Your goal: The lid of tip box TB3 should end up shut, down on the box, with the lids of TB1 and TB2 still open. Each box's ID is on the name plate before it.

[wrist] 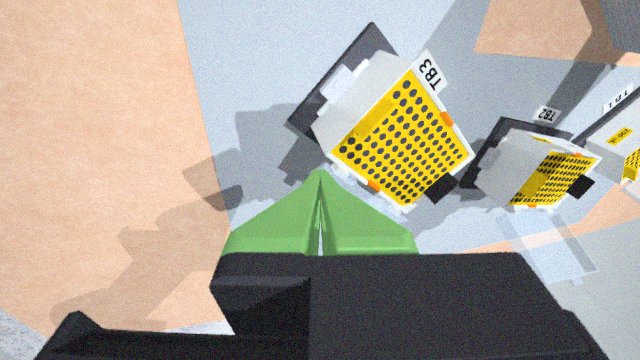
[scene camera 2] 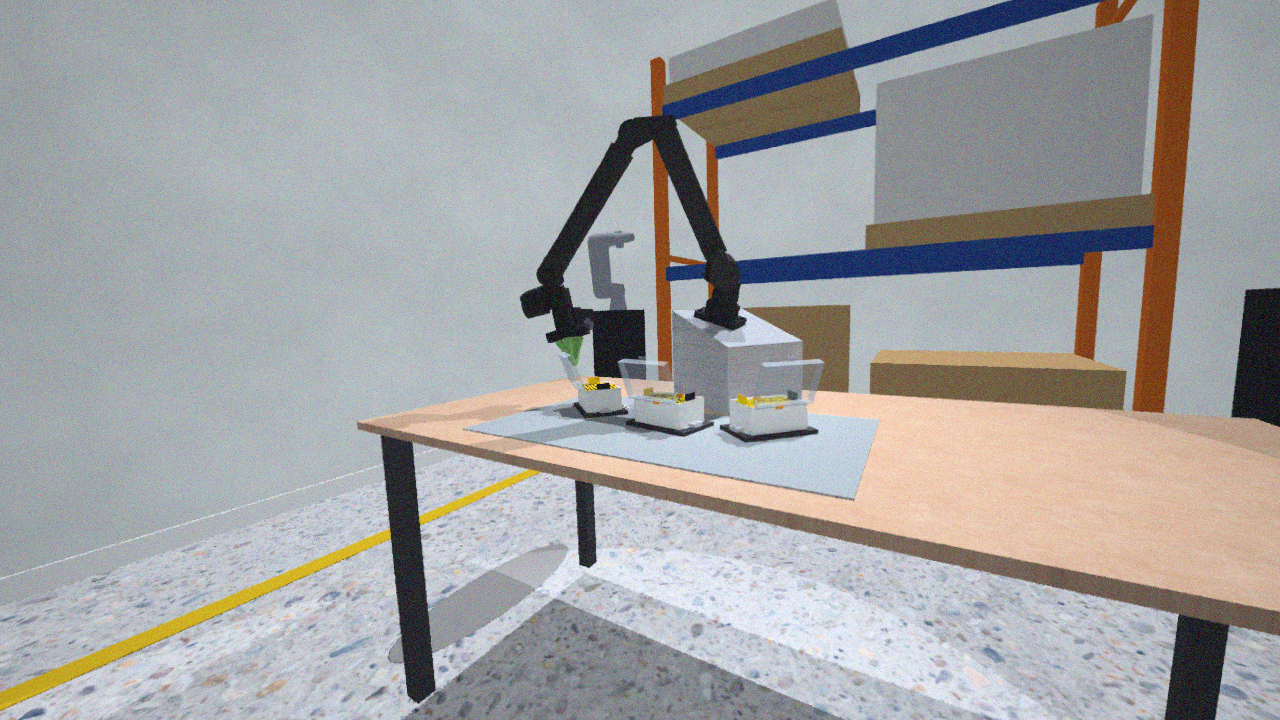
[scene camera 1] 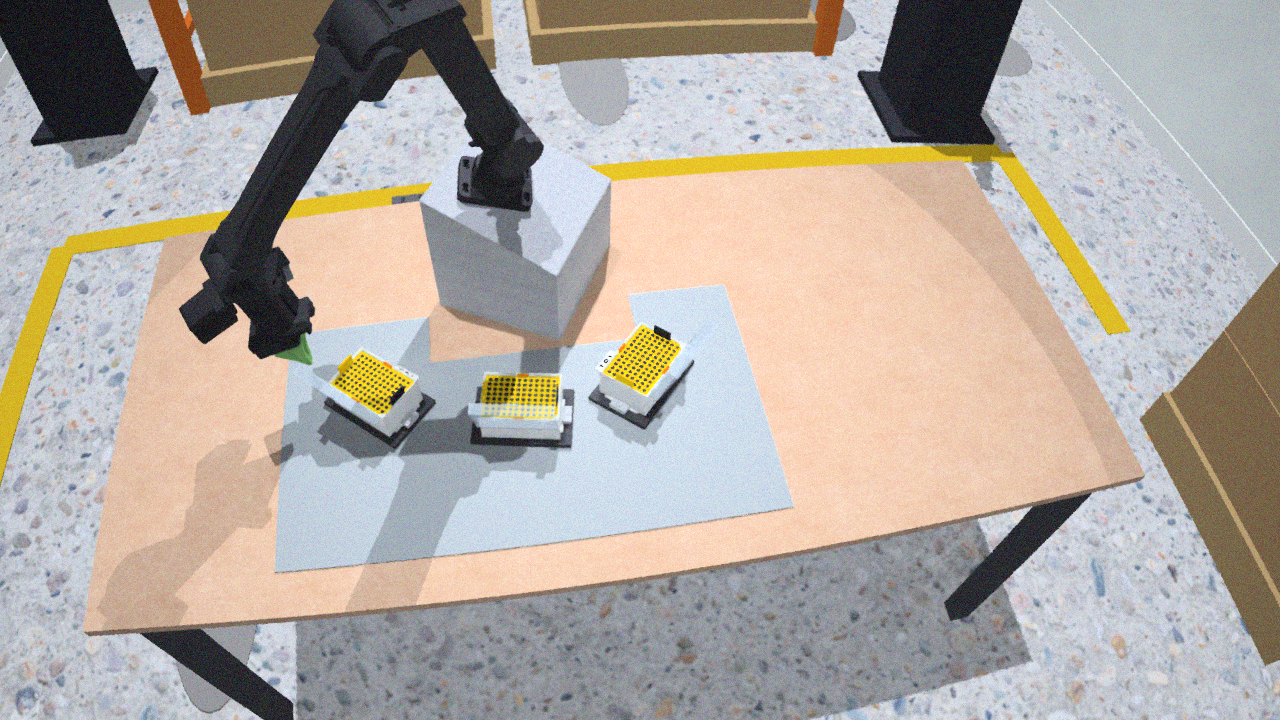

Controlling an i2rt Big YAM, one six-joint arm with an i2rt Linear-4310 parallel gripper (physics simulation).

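Frame: origin at the arm's base, x ahead, y left, z up, level; metres.
Where they show: gripper, fingertip midpoint: (wrist: 320, 179) (scene camera 2: 575, 365) (scene camera 1: 310, 361); arm's base, origin of the base link: (scene camera 2: 719, 320) (scene camera 1: 493, 186).
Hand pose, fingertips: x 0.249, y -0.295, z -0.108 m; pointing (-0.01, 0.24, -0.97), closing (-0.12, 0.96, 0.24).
Things, the pixels of their top centre, and the offset from my fingertips. Level surfaces: height alone.
- Tip box TB3, middle of its top: (wrist: 418, 164) (scene camera 1: 369, 376) (scene camera 2: 598, 380) dx +0.013, dy +0.090, dz -0.031 m
- TB1, middle of its top: (scene camera 1: 637, 352) (scene camera 2: 764, 397) dx -0.008, dy +0.507, dz -0.039 m
- grey-blue mat, its level: dz -0.105 m
- wooden table, its level: dz -0.108 m
Tip box TB3 (scene camera 1: 374, 398) (scene camera 2: 598, 399) (wrist: 400, 145) is white with a yellow tip rack; its name plate (wrist: 430, 72) reads TB3. Its clear lid (scene camera 2: 568, 368) stands open, tilted up and back; in the wrist view it is partly hidden by the fingers. My gripper (scene camera 1: 308, 360) (scene camera 2: 574, 360) (wrist: 320, 179) is shut and empty, its green fingertips close to the raised lid's upper edge; contact cannot be told. TB2 (scene camera 1: 521, 414) (scene camera 2: 667, 412) (wrist: 560, 172), in the middle, has its clear lid (scene camera 2: 646, 374) (wrist: 547, 245) open. TB1 (scene camera 1: 640, 365) (scene camera 2: 768, 418) (wrist: 611, 142) has its lid (scene camera 2: 791, 381) open.
The boxes stand on a grey-blue mat (scene camera 1: 537, 501) (scene camera 2: 805, 470) on the wooden table (scene camera 1: 895, 358) (scene camera 2: 1029, 483). The arm's grey pedestal (scene camera 1: 519, 268) (scene camera 2: 760, 358) stands behind them. A storage rack (scene camera 2: 1172, 205) is behind the table.
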